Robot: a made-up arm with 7 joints.
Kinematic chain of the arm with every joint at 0, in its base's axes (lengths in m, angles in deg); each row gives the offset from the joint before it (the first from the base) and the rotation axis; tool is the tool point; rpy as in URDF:
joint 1: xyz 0 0 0.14 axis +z
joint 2: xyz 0 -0.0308 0.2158 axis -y
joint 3: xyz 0 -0.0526 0.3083 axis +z
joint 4: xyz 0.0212 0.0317 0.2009 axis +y
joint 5: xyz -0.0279 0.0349 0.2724 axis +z
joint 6: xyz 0 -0.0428 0.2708 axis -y
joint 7: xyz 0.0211 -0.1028 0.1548 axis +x
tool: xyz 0 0 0 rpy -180 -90 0
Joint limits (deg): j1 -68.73..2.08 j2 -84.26..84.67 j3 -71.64..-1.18 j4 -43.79..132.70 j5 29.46..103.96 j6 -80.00..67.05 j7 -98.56..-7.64
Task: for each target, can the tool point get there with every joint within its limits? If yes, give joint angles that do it. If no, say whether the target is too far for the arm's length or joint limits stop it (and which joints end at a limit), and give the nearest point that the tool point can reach.
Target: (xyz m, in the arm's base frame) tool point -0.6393 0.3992 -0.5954
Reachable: no: joint limits stop it (at a limit: joint 2, joint 4, joint 5, joint 6) | nearest point -0.8070 0.5039 -0.0373 | short by 0.592 m
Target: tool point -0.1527 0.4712 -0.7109
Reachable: no: joint limits stop it (at a limit: joint 1, joint 2, joint 3, joint 5) | nearest point 0.1575 0.0939 -0.2035 | short by 0.704 m
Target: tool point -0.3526 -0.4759 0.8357
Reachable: yes | joints -42.87 46.24 -41.66 109.96 48.37 55.89 -83.58
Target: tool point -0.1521 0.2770 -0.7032
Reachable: no: joint limits stop it (at a limit: joint 1, joint 2, joint 3, joint 5) | nearest point 0.1471 0.0642 -0.2144 | short by 0.611 m
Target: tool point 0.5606 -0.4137 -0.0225
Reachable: yes | joints -28.65 -58.41 -15.94 89.19 84.79 -45.07 -79.40
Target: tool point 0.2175 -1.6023 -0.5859
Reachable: no: too far | nearest point 0.1581 -1.0405 -0.0877 | short by 0.753 m
